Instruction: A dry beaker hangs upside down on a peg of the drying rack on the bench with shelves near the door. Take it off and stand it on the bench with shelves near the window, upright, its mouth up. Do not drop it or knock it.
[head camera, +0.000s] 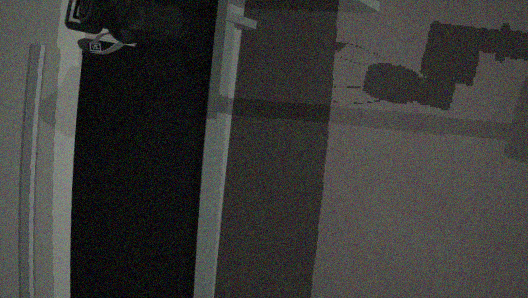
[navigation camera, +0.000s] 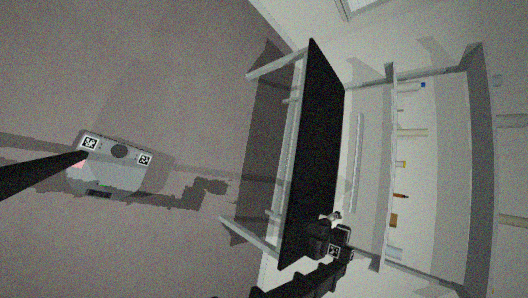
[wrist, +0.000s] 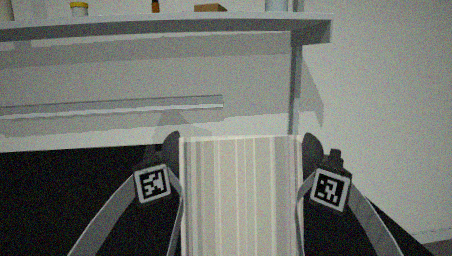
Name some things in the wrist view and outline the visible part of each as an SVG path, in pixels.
My gripper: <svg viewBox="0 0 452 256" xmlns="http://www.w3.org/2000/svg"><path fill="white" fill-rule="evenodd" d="M306 132L302 142L303 183L297 190L295 205L299 256L305 256L297 204L310 188L312 189L309 203L343 217L349 205L364 228L378 256L404 256L371 203L353 183L352 174L343 168L344 160L341 158L341 151L339 149L331 149L330 154L325 155L322 144L317 137ZM179 131L174 131L165 138L161 151L155 151L155 145L145 147L145 154L142 156L143 161L132 167L133 174L101 208L67 256L95 256L119 217L135 197L136 204L140 209L171 199L170 183L181 197L167 256L174 256L184 211L183 187L179 181Z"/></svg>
A clear glass beaker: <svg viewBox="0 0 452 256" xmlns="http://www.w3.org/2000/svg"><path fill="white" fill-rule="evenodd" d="M302 197L297 205L304 247ZM179 137L179 181L183 187L184 211L180 225L181 256L299 256L295 205L297 190L303 183L301 135Z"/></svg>
